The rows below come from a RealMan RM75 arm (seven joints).
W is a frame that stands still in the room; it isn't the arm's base.
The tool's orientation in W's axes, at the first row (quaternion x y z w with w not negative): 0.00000, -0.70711, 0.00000, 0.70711
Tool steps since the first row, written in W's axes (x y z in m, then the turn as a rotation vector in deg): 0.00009, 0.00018, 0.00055, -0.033, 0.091, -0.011; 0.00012, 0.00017, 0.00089, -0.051, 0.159, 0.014; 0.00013, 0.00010, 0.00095, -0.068, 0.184, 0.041; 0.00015, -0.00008, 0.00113, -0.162, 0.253, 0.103; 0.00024, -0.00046, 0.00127, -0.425, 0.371, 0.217; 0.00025, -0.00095, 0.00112, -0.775, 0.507, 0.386; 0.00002, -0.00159, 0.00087, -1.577, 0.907, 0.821; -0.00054, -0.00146, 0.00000, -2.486, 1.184, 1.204; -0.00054, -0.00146, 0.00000, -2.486, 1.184, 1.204; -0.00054, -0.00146, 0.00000, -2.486, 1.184, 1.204; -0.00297, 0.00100, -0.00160, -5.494, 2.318, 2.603; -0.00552, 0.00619, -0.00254, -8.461, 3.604, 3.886; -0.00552, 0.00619, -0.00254, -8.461, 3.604, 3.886
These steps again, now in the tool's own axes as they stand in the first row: 0.00055, 0.00018, -0.00009, -0.011, 0.091, 0.033; 0.00089, 0.00017, -0.00012, 0.014, 0.159, 0.051; 0.00095, 0.00010, -0.00013, 0.041, 0.184, 0.068; 0.00113, -0.00008, -0.00015, 0.103, 0.253, 0.162; 0.00127, -0.00046, -0.00024, 0.217, 0.371, 0.425; 0.00112, -0.00095, -0.00025, 0.386, 0.507, 0.775; 0.00087, -0.00159, -0.00002, 0.821, 0.907, 1.577; 0.00000, -0.00146, 0.00054, 1.204, 1.184, 2.486; 0.00000, -0.00146, 0.00054, 1.204, 1.184, 2.486; 0.00000, -0.00146, 0.00054, 1.204, 1.184, 2.486; -0.00160, 0.00100, 0.00297, 2.603, 2.318, 5.494; -0.00254, 0.00619, 0.00552, 3.886, 3.604, 8.461; -0.00254, 0.00619, 0.00552, 3.886, 3.604, 8.461
